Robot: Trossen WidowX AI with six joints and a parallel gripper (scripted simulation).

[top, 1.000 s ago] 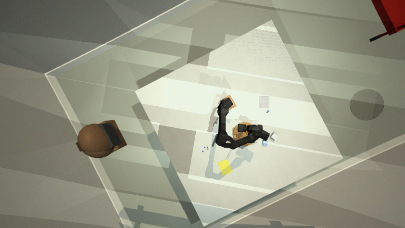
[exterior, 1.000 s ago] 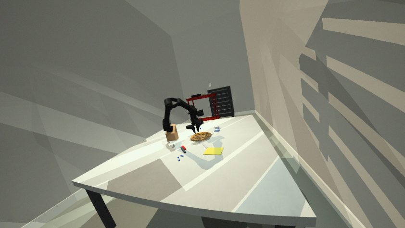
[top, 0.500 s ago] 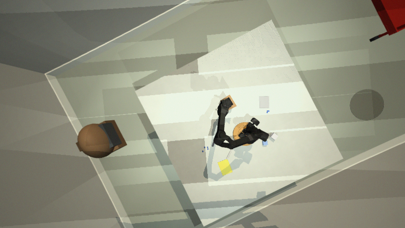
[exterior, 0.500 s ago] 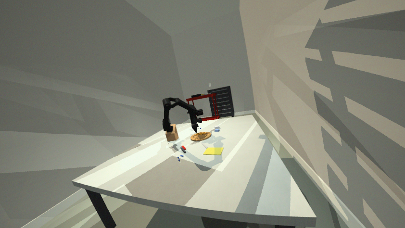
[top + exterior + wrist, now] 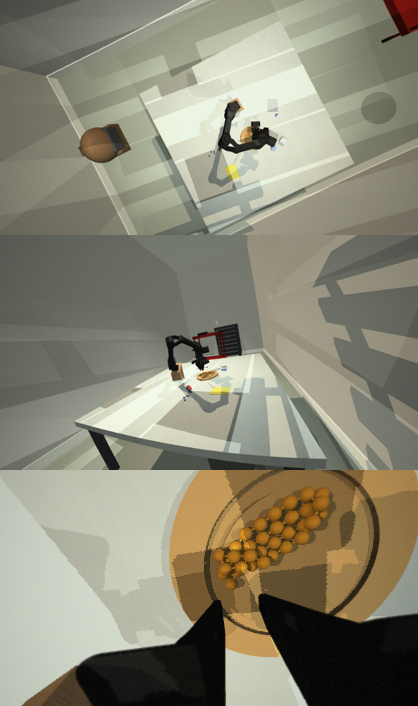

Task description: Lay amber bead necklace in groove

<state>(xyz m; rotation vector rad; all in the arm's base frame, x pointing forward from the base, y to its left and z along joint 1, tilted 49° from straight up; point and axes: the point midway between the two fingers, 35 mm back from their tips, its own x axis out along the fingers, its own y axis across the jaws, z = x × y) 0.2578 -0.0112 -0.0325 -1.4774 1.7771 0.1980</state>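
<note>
The round bead board lies 5 cm below my gripper tip, 5 cm ahead of it and 2 cm to the right of it. Also, from my gripper tip: light blue cube: 20 cm ahead, 9 cm to the left, 4 cm below; red-handled tool: 25 cm to the right, 5 cm below, 4 cm behind; white cube: 19 cm ahead, 18 cm to the left, 4 cm below.
</note>
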